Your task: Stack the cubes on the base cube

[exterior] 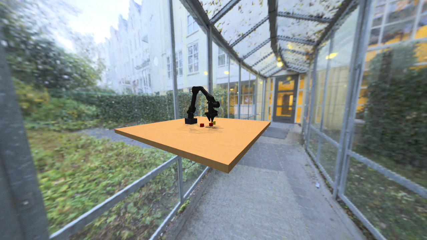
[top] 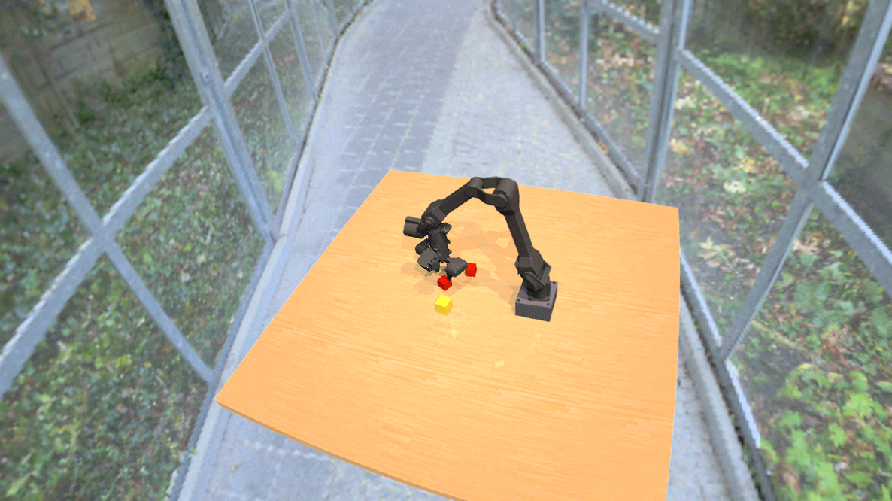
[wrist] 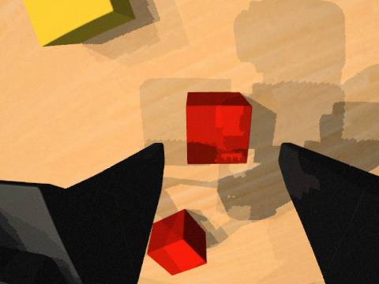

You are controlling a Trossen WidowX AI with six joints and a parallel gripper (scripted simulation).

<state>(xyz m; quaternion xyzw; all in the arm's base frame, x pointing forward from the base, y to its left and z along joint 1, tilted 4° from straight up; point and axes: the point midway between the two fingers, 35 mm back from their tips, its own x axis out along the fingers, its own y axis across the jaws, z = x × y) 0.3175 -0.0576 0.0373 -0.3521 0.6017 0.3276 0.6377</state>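
My gripper tip is now 2 cm past the yellow cube, 10 cm to the right of it and 3 cm above it.
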